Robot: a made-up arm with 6 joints. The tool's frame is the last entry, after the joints.
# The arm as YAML. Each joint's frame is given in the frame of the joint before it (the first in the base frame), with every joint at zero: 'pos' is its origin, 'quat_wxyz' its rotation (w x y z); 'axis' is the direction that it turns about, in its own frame. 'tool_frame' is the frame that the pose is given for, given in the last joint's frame.
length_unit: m
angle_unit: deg
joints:
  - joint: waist
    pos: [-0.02, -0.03, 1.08]
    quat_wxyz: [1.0, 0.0, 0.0, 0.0]
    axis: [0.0, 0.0, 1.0]
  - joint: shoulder
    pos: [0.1, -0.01, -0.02]
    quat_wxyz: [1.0, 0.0, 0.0, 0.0]
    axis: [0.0, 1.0, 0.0]
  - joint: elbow
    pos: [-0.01, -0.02, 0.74]
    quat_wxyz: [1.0, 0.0, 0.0, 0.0]
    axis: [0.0, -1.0, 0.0]
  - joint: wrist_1
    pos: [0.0, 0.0, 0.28]
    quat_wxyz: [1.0, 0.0, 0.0, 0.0]
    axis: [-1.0, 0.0, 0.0]
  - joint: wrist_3
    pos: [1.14, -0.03, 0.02]
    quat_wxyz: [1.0, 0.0, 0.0, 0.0]
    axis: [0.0, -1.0, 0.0]
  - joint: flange
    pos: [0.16, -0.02, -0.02]
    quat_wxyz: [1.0, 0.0, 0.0, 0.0]
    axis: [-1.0, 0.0, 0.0]
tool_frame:
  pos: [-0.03, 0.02, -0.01]
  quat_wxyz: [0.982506, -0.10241, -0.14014, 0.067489]
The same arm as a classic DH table. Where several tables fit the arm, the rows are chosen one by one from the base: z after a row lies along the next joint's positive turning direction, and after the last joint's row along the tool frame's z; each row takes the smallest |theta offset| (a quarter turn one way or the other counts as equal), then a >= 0, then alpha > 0; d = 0 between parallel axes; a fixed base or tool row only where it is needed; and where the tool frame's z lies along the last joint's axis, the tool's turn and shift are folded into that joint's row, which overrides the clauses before.
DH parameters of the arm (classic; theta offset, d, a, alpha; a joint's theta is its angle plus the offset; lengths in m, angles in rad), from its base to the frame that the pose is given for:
base (fixed): 0.9828 0 -0.0361 0
waist: -0.9828 1.06 0.1 -1.5708
shoulder: 1.5573 0 -0.7401 3.1416
elbow: -0.0135 0.03 -0.28 1.5708
wrist_1: 0 -1.14 -0.02 -1.5708
wrist_3: 0 0.05 0.02 1.5708
flange: -1.3792 -0.1282 0.0215 1.2774
tool (fixed): -1.462 -0.0063 0 0

